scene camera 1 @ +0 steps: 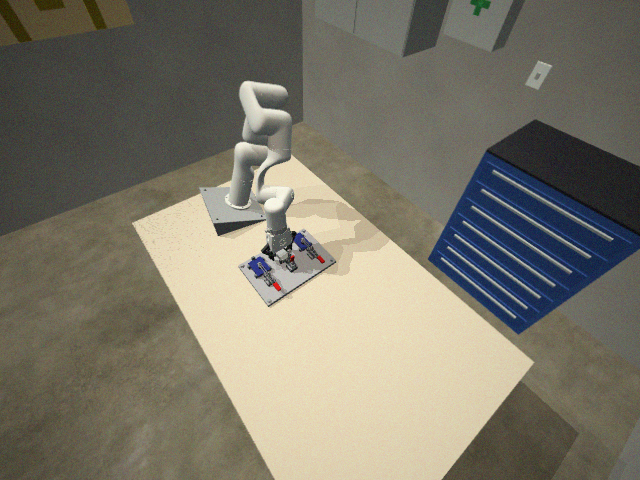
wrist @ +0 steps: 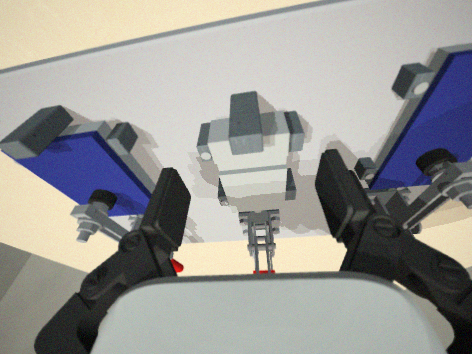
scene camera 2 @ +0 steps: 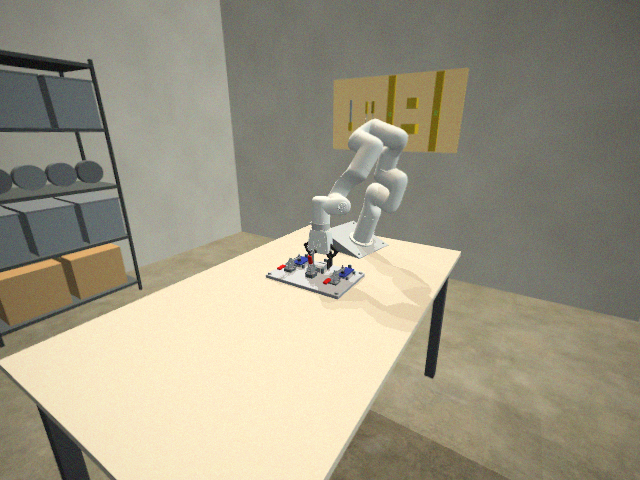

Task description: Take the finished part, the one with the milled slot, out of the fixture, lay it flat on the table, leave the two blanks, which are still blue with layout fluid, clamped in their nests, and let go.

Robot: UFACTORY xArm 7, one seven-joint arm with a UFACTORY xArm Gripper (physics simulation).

Scene:
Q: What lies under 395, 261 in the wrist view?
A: My gripper.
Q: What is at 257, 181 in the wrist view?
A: A finished part.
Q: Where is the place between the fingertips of my gripper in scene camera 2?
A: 320, 264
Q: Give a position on a fixture plate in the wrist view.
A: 336, 71

